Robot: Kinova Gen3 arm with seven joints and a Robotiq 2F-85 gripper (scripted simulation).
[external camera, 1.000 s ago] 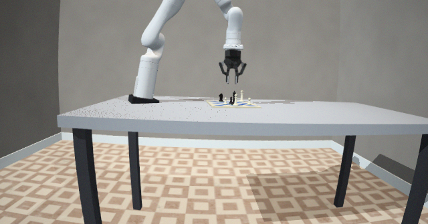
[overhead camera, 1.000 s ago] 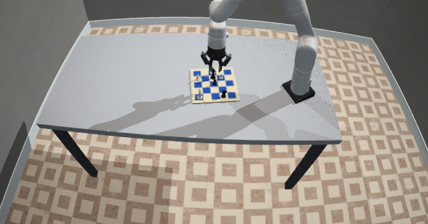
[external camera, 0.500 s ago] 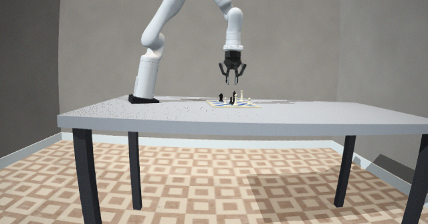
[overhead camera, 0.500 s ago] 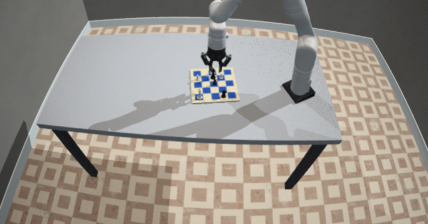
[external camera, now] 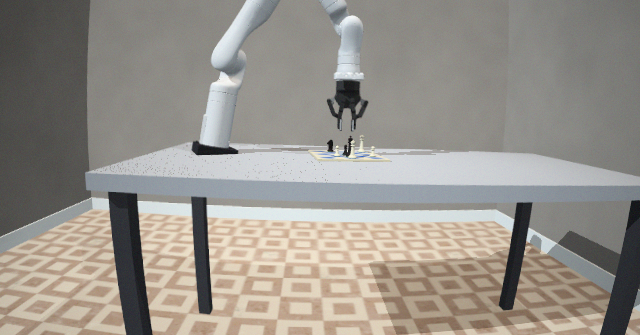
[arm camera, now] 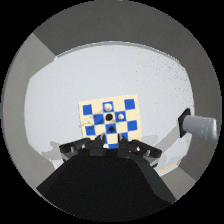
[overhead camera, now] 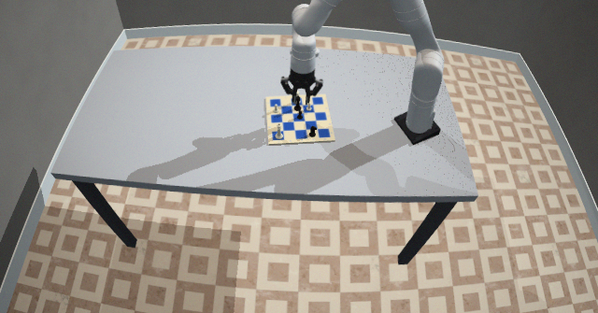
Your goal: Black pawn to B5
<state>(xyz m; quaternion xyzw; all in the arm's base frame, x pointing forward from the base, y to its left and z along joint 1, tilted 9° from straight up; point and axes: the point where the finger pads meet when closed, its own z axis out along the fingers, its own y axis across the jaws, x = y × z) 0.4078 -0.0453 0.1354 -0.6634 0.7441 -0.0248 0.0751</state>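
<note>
Now: hand 80 mm above the black pawn. Round my hand: tall black piece: 10 mm ahead, 40 mm to the right, 60 mm below; chessboard: 100 mm below.
</note>
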